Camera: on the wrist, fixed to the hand. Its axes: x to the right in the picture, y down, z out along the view.
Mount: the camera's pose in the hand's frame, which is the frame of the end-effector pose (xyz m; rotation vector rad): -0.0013 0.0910 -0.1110 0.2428 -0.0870 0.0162
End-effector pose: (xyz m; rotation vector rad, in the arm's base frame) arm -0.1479 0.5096 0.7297 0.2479 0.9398 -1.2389
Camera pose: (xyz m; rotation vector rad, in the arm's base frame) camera -0.1202 0.6125 0.6335 0.3891 0.7110 -1.3386
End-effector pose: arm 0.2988 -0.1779 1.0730 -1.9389 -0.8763 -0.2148
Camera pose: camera 0.3804 -0.2958 1.0665 -1.7383 -0.8997 -0.0129
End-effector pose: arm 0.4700 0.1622 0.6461 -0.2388 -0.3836 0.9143
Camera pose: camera 0.4503 0.2106 0.5124 0.0206 -0.3475 0.9799
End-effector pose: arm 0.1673 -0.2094 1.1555 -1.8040 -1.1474 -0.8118
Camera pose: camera 0.2414 -0.3305 1.1768 -1.6571 -1.2294 -0.5624
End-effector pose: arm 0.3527 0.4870 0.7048 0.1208 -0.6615 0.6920
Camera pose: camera 0.3532 0.5914 0.6063 0.3716 -0.6603 0.7845
